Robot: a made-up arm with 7 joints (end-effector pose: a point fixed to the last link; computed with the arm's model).
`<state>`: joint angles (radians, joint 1 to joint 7).
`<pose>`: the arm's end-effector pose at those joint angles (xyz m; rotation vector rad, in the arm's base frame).
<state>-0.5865 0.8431 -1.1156 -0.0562 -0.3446 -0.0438 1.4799</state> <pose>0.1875 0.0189 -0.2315 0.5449 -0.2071 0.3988</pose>
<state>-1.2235 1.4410 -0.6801 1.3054 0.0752 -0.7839 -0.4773</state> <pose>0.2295 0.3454 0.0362 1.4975 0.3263 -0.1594</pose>
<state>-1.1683 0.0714 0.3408 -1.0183 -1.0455 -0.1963 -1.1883</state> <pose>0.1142 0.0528 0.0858 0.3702 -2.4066 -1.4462</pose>
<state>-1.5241 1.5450 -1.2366 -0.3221 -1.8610 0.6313 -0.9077</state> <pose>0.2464 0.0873 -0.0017 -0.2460 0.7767 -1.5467</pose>
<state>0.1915 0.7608 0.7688 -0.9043 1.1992 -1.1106 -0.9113</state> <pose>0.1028 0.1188 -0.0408 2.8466 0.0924 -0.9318</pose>
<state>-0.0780 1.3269 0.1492 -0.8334 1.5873 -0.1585 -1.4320</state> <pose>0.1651 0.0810 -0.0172 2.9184 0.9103 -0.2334</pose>
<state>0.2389 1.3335 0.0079 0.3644 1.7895 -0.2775 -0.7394</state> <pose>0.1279 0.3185 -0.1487 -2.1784 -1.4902 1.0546</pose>
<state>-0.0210 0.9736 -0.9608 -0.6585 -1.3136 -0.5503 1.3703</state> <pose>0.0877 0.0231 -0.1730 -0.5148 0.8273 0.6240</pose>
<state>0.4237 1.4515 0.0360 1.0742 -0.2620 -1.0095 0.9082</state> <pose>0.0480 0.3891 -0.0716 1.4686 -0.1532 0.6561</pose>
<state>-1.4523 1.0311 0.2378 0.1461 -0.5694 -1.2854 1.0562</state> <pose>0.1708 0.1650 0.1833 -1.0802 -2.3623 0.3906</pose>
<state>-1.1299 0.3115 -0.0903 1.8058 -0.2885 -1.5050 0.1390</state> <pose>0.2991 0.1005 -0.2092 0.1751 -0.6210 0.2030</pose>
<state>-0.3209 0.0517 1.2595 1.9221 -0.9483 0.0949 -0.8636</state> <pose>0.0001 -0.0183 -0.3936 -1.9744 0.3396 1.0179</pose>
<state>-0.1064 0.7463 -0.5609 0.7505 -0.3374 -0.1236 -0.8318</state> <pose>0.0986 0.2035 -0.3250 0.1652 1.1295 -0.9335</pose>
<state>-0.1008 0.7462 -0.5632 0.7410 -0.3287 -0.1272 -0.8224</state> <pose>0.0976 0.2018 -0.3252 0.1760 1.1261 -0.9387</pose>
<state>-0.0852 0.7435 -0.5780 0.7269 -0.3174 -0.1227 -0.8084</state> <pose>0.0919 0.1980 -0.3277 0.1822 1.1414 -0.9513</pose>
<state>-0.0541 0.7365 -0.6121 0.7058 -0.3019 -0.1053 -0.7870</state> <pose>0.0785 0.1907 -0.3332 0.1812 1.1854 -0.9754</pose>
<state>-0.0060 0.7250 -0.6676 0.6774 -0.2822 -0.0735 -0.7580</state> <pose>0.0559 0.1796 -0.3409 0.1719 1.2596 -1.0134</pose>
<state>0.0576 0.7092 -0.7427 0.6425 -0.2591 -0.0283 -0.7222</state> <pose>0.0243 0.1645 -0.3486 0.1544 1.3582 -1.0660</pose>
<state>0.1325 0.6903 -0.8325 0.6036 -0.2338 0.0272 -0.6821</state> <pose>-0.0149 0.1462 -0.3532 0.1303 1.4710 -1.1324</pose>
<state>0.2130 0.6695 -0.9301 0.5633 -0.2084 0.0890 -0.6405</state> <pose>-0.0580 0.1260 -0.3524 0.1010 1.5854 -1.2095</pose>
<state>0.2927 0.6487 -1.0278 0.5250 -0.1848 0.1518 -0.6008</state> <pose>-0.1008 0.1055 -0.3454 0.0689 1.6904 -1.2925</pose>
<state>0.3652 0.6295 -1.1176 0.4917 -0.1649 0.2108 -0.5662</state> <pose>-0.1390 0.0867 -0.3336 0.0367 1.7783 -1.3739</pose>
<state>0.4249 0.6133 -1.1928 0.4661 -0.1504 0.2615 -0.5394</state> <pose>-0.1694 0.0713 -0.3200 0.0070 1.8466 -1.4454</pose>
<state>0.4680 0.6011 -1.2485 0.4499 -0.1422 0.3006 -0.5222</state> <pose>-0.1909 0.0604 -0.3081 -0.0175 1.8964 -1.4999</pose>
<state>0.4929 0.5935 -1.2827 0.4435 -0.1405 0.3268 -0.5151</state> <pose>-0.2035 0.0544 -0.3003 -0.0351 1.9315 -1.5327</pose>
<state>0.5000 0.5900 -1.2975 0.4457 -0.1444 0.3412 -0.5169</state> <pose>-0.2084 0.0529 -0.2975 -0.0447 1.9547 -1.5447</pose>
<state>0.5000 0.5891 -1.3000 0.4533 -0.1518 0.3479 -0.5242</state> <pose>-0.2098 0.0540 -0.2974 -0.0533 1.9737 -1.5429</pose>
